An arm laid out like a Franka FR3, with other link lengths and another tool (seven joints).
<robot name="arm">
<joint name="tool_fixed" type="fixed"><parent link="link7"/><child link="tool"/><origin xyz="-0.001 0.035 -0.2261" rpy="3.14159 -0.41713 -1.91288"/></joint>
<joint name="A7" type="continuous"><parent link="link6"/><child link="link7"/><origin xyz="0.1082 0 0" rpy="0 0 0"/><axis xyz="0 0 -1"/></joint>
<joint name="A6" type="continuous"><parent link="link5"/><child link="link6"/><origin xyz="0 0 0" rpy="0 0 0"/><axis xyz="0 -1 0"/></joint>
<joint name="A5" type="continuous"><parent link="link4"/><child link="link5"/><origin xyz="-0.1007 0 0.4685" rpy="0 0 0"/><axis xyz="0 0 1"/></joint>
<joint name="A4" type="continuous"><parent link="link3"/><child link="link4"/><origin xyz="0.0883 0 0" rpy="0 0 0"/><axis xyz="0 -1 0"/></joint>
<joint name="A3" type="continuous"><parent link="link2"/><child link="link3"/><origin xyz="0 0 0.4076" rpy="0 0 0"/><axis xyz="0 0 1"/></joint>
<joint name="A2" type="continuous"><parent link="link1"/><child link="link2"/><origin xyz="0 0 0" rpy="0 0 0"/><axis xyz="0 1 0"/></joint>
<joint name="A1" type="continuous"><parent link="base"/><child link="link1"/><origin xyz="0 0 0.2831" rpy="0 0 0"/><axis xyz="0 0 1"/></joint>
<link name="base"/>
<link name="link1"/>
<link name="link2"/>
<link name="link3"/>
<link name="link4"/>
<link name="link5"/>
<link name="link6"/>
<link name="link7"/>
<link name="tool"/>
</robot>
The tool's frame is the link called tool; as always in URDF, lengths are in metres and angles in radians. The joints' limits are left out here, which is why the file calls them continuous.
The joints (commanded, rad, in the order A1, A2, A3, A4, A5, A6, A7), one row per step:
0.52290 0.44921 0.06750 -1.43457 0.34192 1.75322 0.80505
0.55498 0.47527 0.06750 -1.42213 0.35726 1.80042 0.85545
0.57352 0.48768 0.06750 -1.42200 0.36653 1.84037 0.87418
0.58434 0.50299 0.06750 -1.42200 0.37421 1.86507 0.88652
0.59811 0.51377 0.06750 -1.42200 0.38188 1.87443 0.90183
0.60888 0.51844 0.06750 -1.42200 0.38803 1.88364 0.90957
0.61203 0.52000 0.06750 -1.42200 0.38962 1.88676 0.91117
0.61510 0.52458 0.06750 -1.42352 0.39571 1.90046 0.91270
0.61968 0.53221 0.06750 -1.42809 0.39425 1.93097 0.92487
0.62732 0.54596 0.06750 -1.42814 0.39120 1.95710 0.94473
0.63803 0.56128 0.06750 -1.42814 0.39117 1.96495 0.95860
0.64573 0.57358 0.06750 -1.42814 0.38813 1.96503 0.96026
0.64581 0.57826 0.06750 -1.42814 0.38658 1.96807 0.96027
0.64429 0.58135 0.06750 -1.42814 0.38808 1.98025 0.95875
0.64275 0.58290 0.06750 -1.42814 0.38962 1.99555 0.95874
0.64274 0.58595 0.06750 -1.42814 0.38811 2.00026 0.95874
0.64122 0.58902 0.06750 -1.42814 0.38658 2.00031 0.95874
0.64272 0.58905 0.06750 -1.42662 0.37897 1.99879 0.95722
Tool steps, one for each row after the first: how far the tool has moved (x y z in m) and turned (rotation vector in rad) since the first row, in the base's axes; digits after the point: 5 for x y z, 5 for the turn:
-0.00216 0.02921 -0.00938 0.01189 -0.00619 -0.03650
-0.00320 0.04602 -0.01529 0.02538 -0.01815 -0.05283
-0.00356 0.05631 -0.02543 0.03057 -0.01761 -0.06522
-0.00944 0.06707 -0.03336 0.03008 -0.00758 -0.07194
-0.01397 0.07555 -0.03603 0.03397 -0.00523 -0.07406
-0.01522 0.07803 -0.03695 0.03523 -0.00501 -0.07416
-0.01464 0.08169 -0.03992 0.04197 -0.00685 -0.07995
-0.01107 0.08596 -0.04635 0.04492 -0.01895 -0.09746
-0.00905 0.09231 -0.05612 0.04201 -0.02499 -0.11685
-0.01365 0.09961 -0.06906 0.03260 -0.01537 -0.12202
-0.01844 0.10403 -0.08029 0.02232 -0.00740 -0.11469
-0.01779 0.10408 -0.08425 0.01984 -0.00716 -0.11511
-0.01426 0.10423 -0.08553 0.02545 -0.01372 -0.12040
-0.00995 0.10459 -0.08507 0.03322 -0.02348 -0.12828
-0.00885 0.10471 -0.08738 0.03268 -0.02578 -0.12938
-0.00785 0.10350 -0.09026 0.02972 -0.02447 -0.13024
-0.00837 0.10376 -0.09007 0.02554 -0.02953 -0.12343

